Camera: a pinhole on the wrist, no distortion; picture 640 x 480 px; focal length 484.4 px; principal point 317.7 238.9 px. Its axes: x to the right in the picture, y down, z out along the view. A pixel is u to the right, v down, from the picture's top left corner.
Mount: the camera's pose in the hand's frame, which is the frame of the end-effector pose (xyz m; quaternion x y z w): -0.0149 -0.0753 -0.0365 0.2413 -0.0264 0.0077 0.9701
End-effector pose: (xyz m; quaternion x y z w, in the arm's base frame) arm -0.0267 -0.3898 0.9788 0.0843 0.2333 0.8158 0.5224
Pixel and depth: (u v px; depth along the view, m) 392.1 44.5 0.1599
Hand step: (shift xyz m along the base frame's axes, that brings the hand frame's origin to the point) 0.1954 0.0970 -0.0308
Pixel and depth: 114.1 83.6 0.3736
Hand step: 0.4588 0.0240 0.0530
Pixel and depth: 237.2 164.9 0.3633
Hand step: 0.3767 0.0952 0.0949
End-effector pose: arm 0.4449 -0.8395 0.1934 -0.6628 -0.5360 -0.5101 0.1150
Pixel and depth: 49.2 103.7 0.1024
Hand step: -0.0952 0.0406 -0.1360
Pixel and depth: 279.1 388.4 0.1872
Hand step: -0.0033 0.1291 -0.1465
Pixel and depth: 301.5 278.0 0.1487
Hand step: -0.0534 0.1074 -0.1201
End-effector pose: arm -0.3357 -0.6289 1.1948 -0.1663 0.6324 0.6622 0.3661
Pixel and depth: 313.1 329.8 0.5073
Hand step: 0.3011 0.4084 -0.0661
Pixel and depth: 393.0 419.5 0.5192
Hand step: 0.2037 0.4952 -0.0550
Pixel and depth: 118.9 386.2 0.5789
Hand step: 0.4576 0.4302 0.1360
